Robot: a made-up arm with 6 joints. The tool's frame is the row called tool. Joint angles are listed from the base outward. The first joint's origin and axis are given. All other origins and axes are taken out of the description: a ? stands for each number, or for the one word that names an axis. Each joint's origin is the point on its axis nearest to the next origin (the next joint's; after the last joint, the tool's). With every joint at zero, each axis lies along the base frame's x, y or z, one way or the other. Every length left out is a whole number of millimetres.
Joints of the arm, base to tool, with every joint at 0 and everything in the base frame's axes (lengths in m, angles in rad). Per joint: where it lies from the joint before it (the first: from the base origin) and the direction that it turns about. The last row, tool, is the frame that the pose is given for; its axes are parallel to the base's.
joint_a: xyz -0.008 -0.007 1.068 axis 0 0 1
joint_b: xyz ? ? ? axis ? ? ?
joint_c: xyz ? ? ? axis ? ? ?
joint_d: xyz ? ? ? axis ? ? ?
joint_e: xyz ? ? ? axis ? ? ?
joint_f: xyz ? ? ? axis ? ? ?
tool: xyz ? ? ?
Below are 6 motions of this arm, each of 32 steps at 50 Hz.
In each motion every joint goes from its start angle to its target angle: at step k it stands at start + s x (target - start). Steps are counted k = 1, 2, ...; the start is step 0. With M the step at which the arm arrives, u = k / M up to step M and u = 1 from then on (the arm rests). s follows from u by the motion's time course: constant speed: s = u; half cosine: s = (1 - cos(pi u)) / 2; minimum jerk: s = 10 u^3 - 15 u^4 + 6 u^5.
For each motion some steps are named. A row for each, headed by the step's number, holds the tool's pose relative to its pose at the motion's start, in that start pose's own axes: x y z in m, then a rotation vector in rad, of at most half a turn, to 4 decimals.
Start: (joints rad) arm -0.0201 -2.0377 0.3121 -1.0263 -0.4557 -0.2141
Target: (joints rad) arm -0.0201 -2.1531 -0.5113 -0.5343 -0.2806 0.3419
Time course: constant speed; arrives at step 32
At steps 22, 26, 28, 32:
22: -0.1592 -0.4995 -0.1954 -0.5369 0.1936 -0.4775
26: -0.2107 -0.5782 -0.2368 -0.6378 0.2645 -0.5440
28: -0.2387 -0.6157 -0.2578 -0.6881 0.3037 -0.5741
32: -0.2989 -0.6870 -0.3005 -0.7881 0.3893 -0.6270

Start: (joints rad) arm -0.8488 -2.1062 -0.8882 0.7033 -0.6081 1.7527
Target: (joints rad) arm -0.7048 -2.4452 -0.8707 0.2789 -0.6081 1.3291
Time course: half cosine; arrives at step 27
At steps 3, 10, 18, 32:
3: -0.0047 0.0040 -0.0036 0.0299 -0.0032 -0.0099
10: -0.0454 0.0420 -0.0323 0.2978 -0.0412 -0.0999
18: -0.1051 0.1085 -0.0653 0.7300 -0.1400 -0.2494
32: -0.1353 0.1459 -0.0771 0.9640 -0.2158 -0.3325

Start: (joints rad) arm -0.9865 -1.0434 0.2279 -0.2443 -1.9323 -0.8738
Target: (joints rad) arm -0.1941 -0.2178 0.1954 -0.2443 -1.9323 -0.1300
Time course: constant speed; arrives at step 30
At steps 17, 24, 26, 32:
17: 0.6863 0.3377 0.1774 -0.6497 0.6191 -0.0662
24: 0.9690 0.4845 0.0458 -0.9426 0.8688 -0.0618
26: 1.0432 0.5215 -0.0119 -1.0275 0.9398 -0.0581
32: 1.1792 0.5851 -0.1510 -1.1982 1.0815 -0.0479

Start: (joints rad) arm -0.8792 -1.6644 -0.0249 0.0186 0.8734 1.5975
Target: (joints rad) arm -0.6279 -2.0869 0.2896 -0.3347 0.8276 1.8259
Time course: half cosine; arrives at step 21
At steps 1, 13, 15, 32:
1: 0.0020 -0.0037 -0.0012 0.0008 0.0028 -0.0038
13: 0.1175 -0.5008 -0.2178 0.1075 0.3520 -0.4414
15: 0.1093 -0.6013 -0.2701 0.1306 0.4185 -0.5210
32: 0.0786 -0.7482 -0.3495 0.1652 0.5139 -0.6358

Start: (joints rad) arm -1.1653 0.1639 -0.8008 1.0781 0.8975 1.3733
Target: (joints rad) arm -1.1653 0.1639 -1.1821 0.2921 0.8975 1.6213
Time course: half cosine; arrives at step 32
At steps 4, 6, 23, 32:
4: -0.0110 0.0156 0.0126 0.0191 0.0165 0.0040
6: -0.0246 0.0343 0.0283 0.0421 0.0368 0.0094
23: -0.2866 0.2676 0.3359 0.3678 0.3797 0.1930
32: -0.3626 0.3011 0.4262 0.4357 0.4681 0.2658

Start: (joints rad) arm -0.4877 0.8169 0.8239 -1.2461 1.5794 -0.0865
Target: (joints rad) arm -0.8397 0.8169 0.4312 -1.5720 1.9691 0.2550
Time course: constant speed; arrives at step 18
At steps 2, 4, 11, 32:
2: 0.0382 -0.0694 0.0232 -0.0924 -0.0696 -0.0305
4: 0.0753 -0.1372 0.0509 -0.1855 -0.1400 -0.0630
11: 0.1927 -0.3593 0.1802 -0.5144 -0.3908 -0.1935
32: 0.2823 -0.5516 0.3519 -0.8451 -0.6465 -0.3538

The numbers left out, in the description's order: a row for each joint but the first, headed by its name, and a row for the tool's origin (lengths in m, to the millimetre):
joint_b: xyz 0.020 -0.048 0.000, axis 0 1 0
joint_c: xyz 0.009 0.000 0.664, axis 0 -1 0
joint_d: xyz 1.175 0.000 -0.005, axis -1 0 0
joint_e: xyz 0.000 -0.267 0.000, axis 0 -1 0
joint_f: xyz 0.022 0.000 0.002, axis -1 0 0
tool: xyz 0.000 0.029 -0.017

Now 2 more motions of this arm.
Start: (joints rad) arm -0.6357 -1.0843 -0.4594 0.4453 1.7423 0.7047
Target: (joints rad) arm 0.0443 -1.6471 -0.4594 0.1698 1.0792 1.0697
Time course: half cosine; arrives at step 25
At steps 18, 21, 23, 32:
18: 0.1635 -0.2319 0.0739 -0.0261 0.4415 -0.4210
21: 0.1527 -0.2773 0.0759 -0.0008 0.5156 -0.4672
23: 0.1460 -0.2946 0.0761 0.0109 0.5441 -0.4839
32: 0.1435 -0.3004 0.0761 0.0152 0.5538 -0.4894

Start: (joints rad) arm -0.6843 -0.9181 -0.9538 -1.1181 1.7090 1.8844
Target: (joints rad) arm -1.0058 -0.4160 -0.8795 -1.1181 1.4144 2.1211
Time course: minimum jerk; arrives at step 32
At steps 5, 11, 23, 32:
5: 0.0024 0.0039 -0.0088 -0.0226 -0.0034 0.0049
11: 0.0186 0.0264 -0.0687 -0.1717 -0.0205 0.0390
23: 0.0699 0.0585 -0.2846 -0.6521 -0.0159 0.1751
32: 0.0792 0.0565 -0.3349 -0.7543 -0.0030 0.2116

